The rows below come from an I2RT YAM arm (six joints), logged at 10 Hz.
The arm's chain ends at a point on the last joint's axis. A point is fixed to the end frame.
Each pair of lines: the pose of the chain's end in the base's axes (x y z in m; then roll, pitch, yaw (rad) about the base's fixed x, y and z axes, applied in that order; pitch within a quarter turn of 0, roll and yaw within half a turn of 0), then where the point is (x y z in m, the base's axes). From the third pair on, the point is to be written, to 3 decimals.
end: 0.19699 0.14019 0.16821 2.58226 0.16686 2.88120
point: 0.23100 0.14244 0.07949
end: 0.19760 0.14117 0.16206 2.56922 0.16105 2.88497
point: 0.23139 0.14486 0.07330
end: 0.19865 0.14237 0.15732 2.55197 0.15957 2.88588
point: 0.233 0.148 0.069
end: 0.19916 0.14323 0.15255 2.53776 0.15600 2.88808
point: 0.233 0.150 0.064
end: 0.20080 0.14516 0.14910 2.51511 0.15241 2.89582
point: 0.235 0.154 0.061
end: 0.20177 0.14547 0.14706 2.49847 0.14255 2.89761
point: 0.235 0.156 0.059
